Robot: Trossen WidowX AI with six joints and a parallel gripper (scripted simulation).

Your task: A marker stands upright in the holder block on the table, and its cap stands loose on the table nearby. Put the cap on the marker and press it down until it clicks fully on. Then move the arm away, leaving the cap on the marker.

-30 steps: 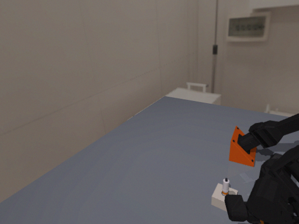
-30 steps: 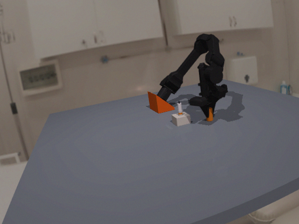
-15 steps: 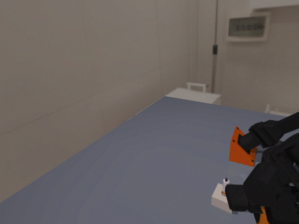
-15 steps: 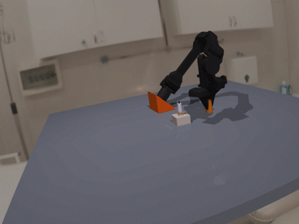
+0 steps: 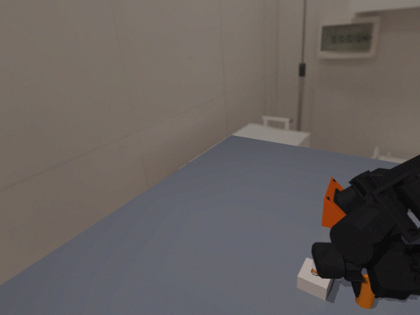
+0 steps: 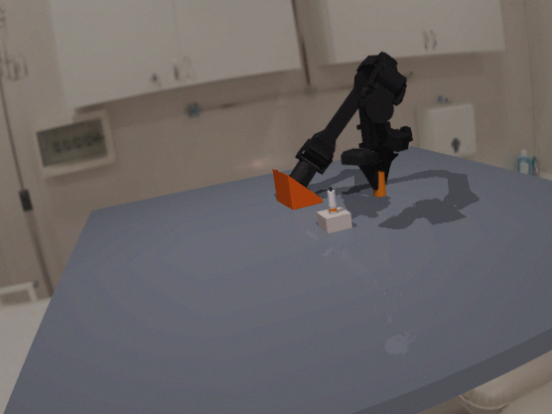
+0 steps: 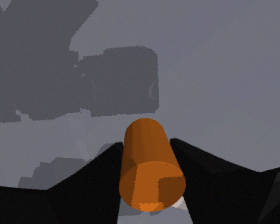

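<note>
The white marker is 7 cm behind my gripper tip, 9 cm to the right of it and 1 cm below it. Round my gripper tip: orange cap 1 cm above; then block 7 cm behind, 9 cm to the right, 7 cm below.
</note>
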